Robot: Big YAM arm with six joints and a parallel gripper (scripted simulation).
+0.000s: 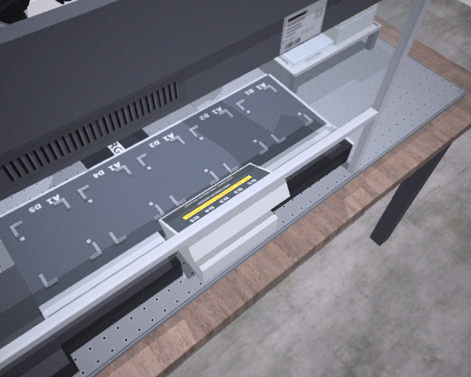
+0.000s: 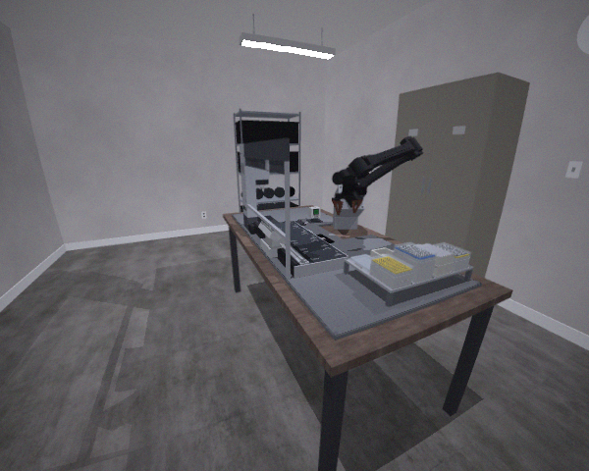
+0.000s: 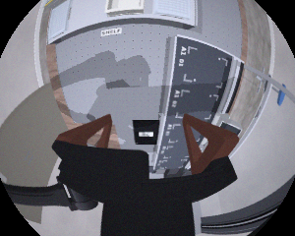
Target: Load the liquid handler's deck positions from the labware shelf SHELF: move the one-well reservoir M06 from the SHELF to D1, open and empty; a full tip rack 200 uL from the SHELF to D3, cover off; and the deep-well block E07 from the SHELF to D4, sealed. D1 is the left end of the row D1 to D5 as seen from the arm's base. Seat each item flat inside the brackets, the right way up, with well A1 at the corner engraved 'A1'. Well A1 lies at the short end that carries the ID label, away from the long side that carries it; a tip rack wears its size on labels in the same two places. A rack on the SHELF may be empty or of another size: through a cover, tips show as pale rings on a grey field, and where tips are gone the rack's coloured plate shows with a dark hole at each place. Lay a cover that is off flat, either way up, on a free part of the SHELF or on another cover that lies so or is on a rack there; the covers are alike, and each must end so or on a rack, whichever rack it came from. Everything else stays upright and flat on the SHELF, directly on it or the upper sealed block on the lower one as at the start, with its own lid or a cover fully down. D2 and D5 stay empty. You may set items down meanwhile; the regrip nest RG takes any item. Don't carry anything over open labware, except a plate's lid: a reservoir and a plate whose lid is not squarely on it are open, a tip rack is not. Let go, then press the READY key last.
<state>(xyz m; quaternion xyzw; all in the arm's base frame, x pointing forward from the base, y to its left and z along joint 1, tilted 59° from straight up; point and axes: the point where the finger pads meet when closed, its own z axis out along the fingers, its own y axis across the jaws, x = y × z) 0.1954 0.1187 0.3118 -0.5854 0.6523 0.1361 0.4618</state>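
My hand is 24 cm to the right of the white one-well reservoir, 15 cm above it and 8 cm past it. The rest, counted from my hand: clear flat plate: 25 cm to the left, 15 cm below, 3 cm ahead; then upright post: 34 cm ahead, 15 cm to the left, 1 cm above; then shelf: 30 cm to the left, 16 cm below, 14 cm behind.
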